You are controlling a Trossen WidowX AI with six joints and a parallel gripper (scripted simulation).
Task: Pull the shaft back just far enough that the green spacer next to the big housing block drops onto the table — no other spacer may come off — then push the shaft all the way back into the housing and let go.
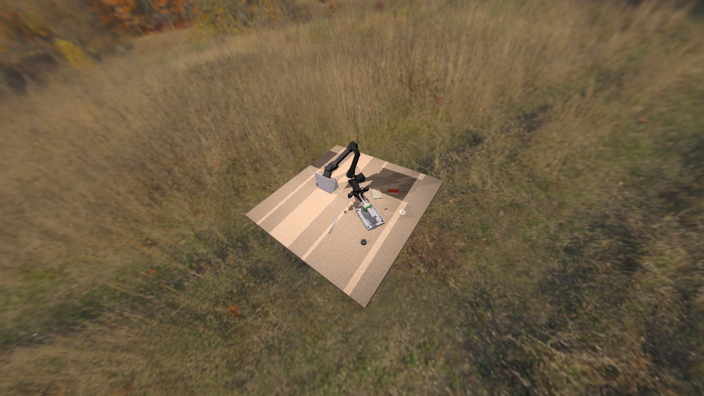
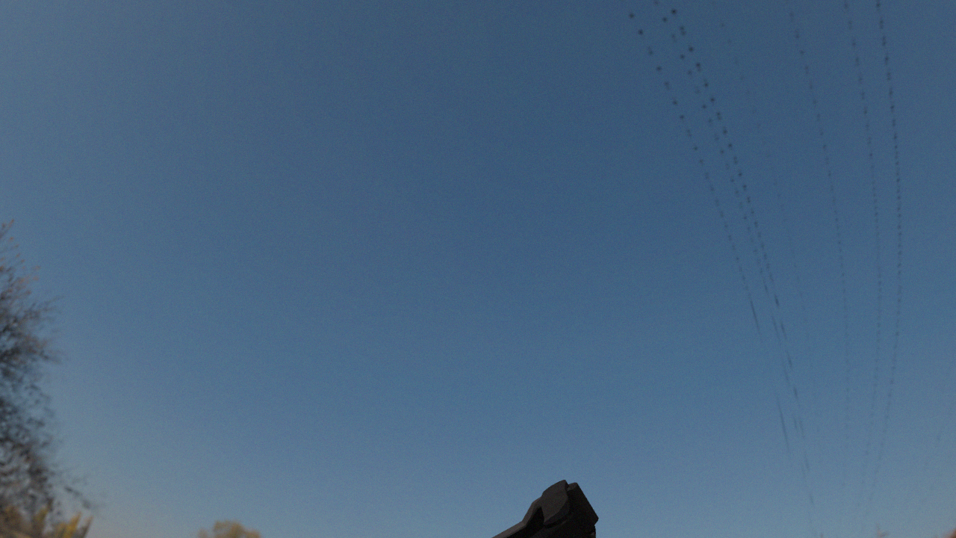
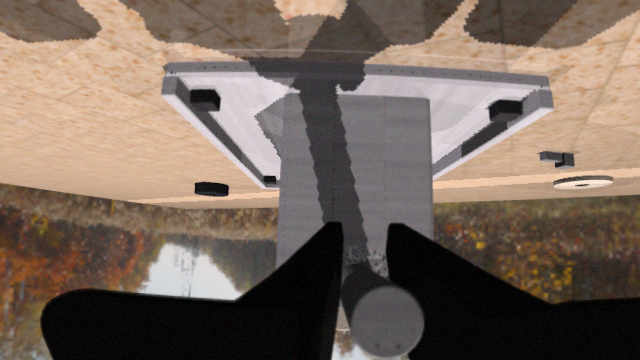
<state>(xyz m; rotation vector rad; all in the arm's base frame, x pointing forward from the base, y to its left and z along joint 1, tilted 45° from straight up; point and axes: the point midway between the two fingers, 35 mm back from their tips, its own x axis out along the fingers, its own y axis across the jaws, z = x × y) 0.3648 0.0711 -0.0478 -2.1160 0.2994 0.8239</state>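
Now: the shaft 4 cm ahead of my gripper tip, 2 cm to the right of it and 2 cm above it. From my gripper tip the other things lie so: black ring 21 cm ahead, 28 cm to the right, 6 cm below; then green spacer 9 cm ahead, 5 cm to the right, 2 cm above.
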